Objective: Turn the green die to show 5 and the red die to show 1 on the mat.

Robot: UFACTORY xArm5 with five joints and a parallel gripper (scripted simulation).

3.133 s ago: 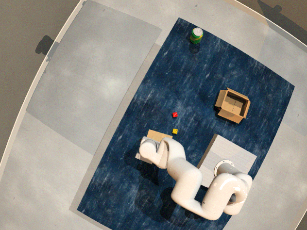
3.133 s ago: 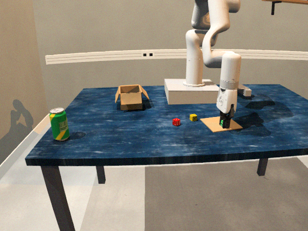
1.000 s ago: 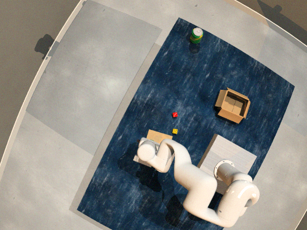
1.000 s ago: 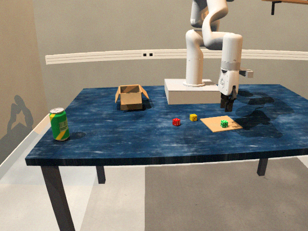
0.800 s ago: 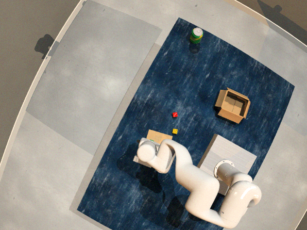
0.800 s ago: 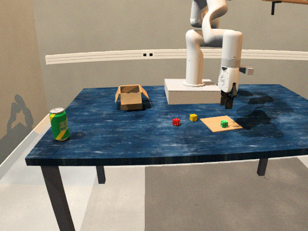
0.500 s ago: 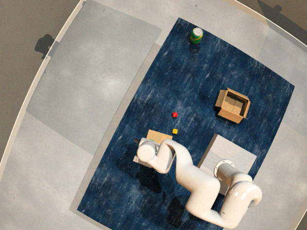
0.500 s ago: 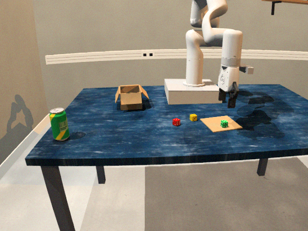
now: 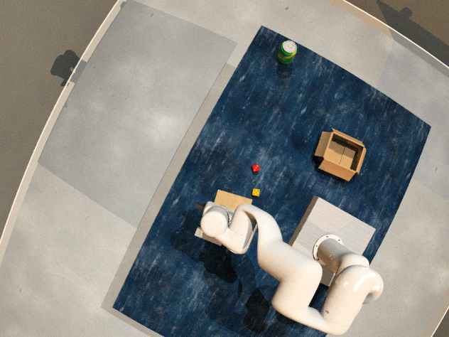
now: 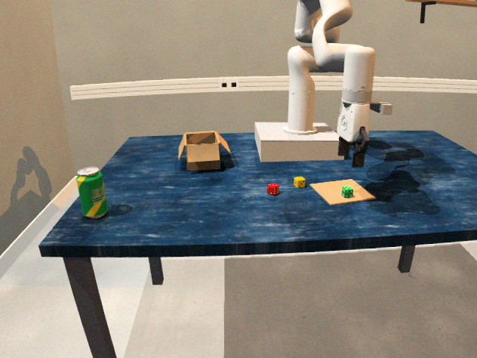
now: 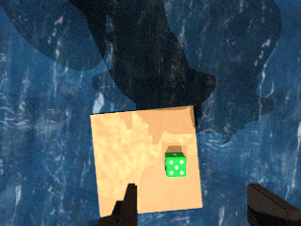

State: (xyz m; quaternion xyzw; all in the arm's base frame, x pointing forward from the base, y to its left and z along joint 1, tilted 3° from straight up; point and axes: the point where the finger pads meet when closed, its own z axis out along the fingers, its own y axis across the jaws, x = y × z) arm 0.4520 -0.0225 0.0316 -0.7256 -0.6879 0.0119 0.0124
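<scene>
Now: hand 80 mm past the red die, 190 mm to the left of it and 100 mm above it. Round my hand: mat: 40 mm behind, 110 mm below; then yellow die: 110 mm behind, 100 mm to the right, 100 mm below; then green die: 100 mm below.
</scene>
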